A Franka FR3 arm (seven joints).
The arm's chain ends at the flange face. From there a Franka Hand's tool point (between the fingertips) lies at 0.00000 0.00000 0.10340 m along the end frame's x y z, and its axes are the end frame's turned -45 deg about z.
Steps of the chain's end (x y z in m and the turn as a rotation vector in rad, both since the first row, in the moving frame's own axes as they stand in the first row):
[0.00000 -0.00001 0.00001 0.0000 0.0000 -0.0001]
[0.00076 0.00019 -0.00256 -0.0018 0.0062 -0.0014]
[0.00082 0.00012 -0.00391 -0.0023 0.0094 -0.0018]
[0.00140 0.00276 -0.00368 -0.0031 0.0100 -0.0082]
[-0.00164 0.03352 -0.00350 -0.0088 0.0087 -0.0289]
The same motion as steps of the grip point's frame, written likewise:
[0.00001 -0.00001 0.00001 0.0000 0.0000 -0.0001]
[0.00073 0.00126 -0.00256 -0.0057 0.0031 -0.0014]
[0.00101 0.00152 -0.00391 -0.0083 0.0050 -0.0018]
[-0.00045 0.00390 -0.00369 -0.0093 0.0049 -0.0082]
[-0.02485 0.02382 -0.00351 -0.0124 -0.0001 -0.0289]

